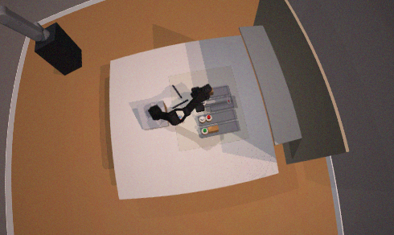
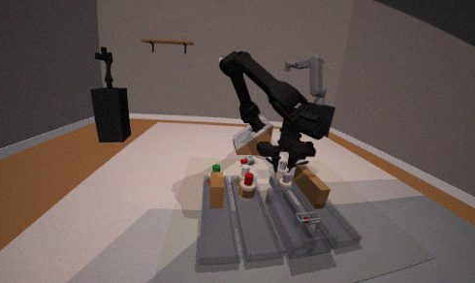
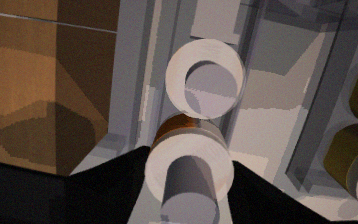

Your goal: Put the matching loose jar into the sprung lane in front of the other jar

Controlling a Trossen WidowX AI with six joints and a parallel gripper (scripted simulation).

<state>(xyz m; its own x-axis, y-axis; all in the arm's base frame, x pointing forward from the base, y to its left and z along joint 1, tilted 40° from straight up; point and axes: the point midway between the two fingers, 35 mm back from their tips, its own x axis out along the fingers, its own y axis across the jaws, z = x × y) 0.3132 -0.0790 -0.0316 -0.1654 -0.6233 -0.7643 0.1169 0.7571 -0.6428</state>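
Now: the sprung lane 150 mm ahead of my gripper tip, 40 mm to the right of it and 40 mm below it. Also, from my gripper tip: pale pusher plate: 150 mm ahead, 50 mm to the right, 10 mm below.
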